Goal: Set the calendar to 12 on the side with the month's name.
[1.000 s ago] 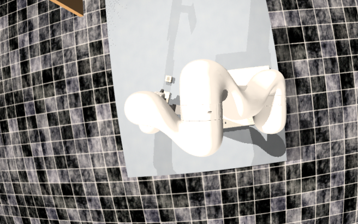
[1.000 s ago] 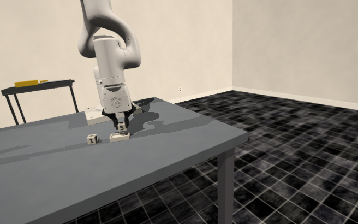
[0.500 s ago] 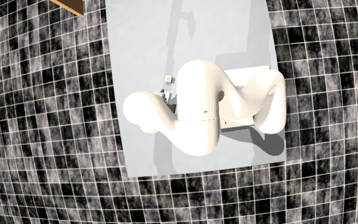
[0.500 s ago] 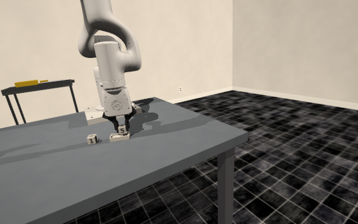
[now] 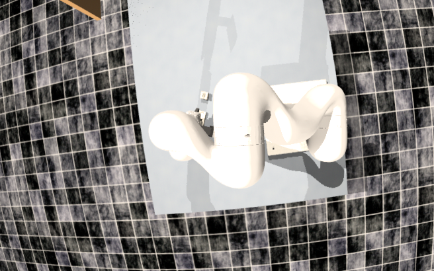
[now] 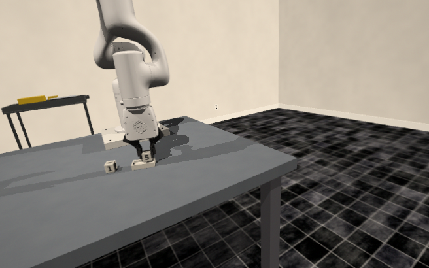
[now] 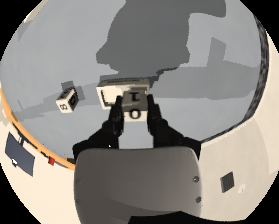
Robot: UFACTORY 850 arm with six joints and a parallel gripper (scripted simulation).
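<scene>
Now: hand 10 mm past the calendar tray, 20 mm to the left of it and 40 mm above it.
</scene>
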